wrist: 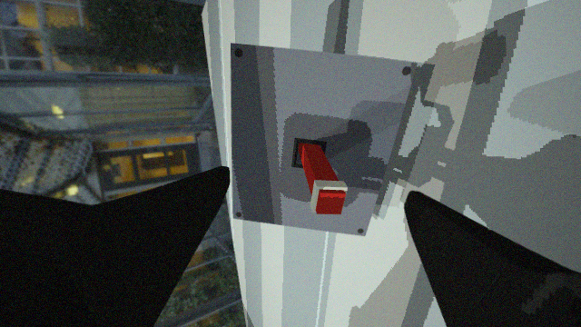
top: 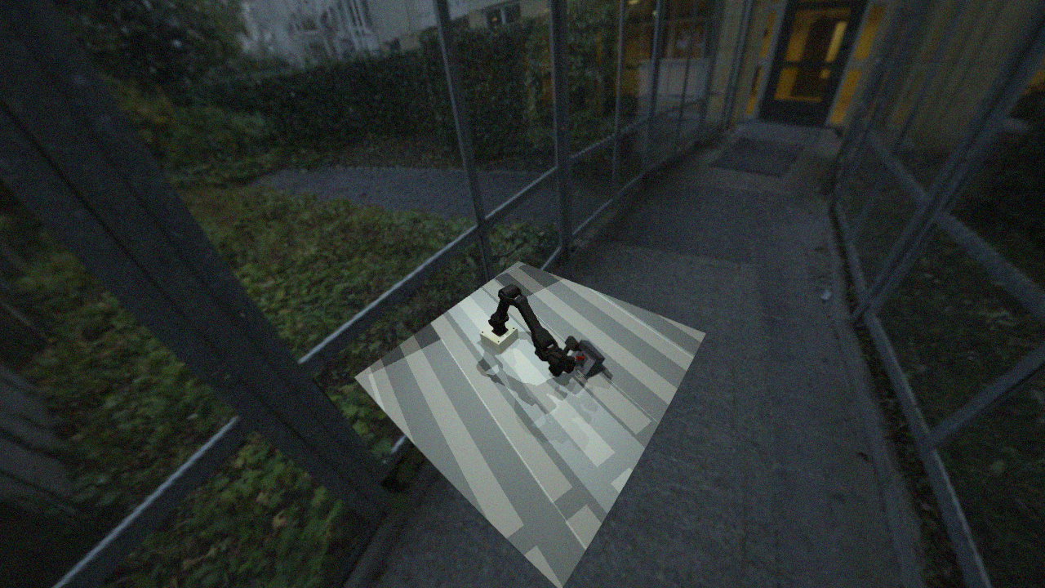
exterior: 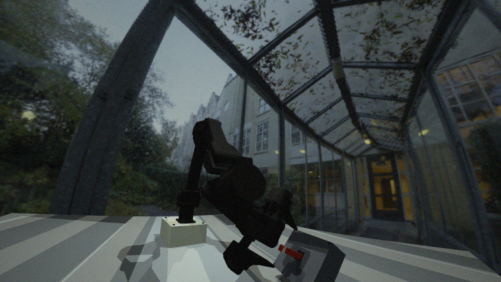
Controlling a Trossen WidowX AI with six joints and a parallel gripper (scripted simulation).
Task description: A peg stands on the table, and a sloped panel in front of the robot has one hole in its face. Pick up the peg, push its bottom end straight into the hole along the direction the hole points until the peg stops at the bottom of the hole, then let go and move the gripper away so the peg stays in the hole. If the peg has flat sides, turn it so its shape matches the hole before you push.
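My gripper tip is 10 mm to the right of the red square peg and 10 mm above it. Also, from my gripper tip: grey sloped panel (20 mm ahead, 60 mm to the left, 40 mm below).
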